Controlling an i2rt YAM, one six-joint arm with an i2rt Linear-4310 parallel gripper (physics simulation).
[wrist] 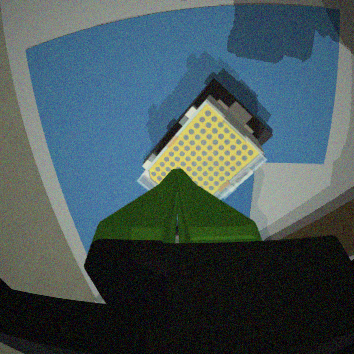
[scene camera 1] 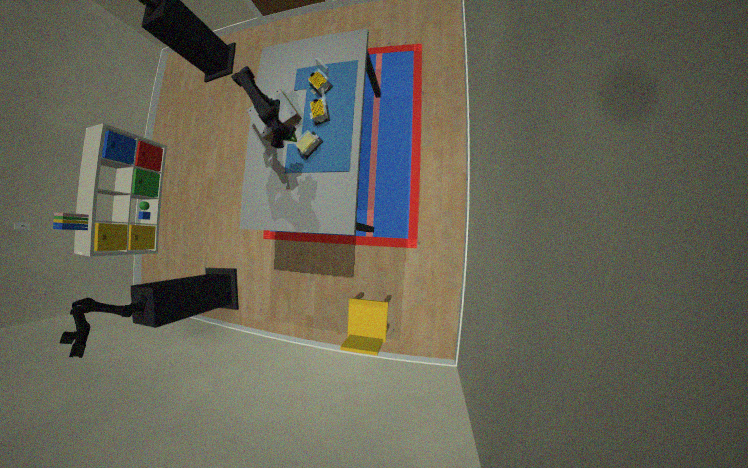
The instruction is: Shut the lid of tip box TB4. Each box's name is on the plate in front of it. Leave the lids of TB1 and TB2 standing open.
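Places are measured from the arm's base along level axes (x ahead, y down, z left), in centimetres.
Pixels of known places: gripper, between the fingertips: (wrist: pixel 176 177) (scene camera 1: pixel 296 141).
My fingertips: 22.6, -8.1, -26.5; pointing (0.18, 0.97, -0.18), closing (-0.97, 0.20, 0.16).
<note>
Ahead of a thing's pixels: the offset from my fingertips to its middle, as dx, dy, dz. Level surfaces: height alone.
The nearest tip box to the gripper (scene camera 1: pixel 308 142) (wrist: pixel 210 147) stands on the blue mat; its pale, clear lid appears to lie flat over the yellow tip rack. Two other tip boxes, the middle one @(+7.4, +10.3, +25.7) (scene camera 1: pixel 318 109) and the far one @(+7.0, +10.3, +46.7) (scene camera 1: pixel 318 81), show bright yellow racks, with pale lids standing open beside them. The name plates are too small to read in the scene view, and no name is legible in the wrist view. My gripper (scene camera 1: pixel 294 138) (wrist: pixel 176 177) is shut and empty, its green fingertips above the near edge of the nearest box. Whether they touch it cannot be told.
The blue mat @(dy +16.7) (scene camera 1: pixel 336 157) (wrist: pixel 100 100) lies on the grey table @(dy +17.0) (scene camera 1: pixel 325 215). Pale panels (scene camera 1: pixel 290 106) stand beside the arm, left of the middle box. A white shelf (scene camera 1: pixel 88 187), a yellow chair (scene camera 1: pixel 366 320) and a second black arm on a pedestal (scene camera 1: pixel 182 298) stand away from the table.
</note>
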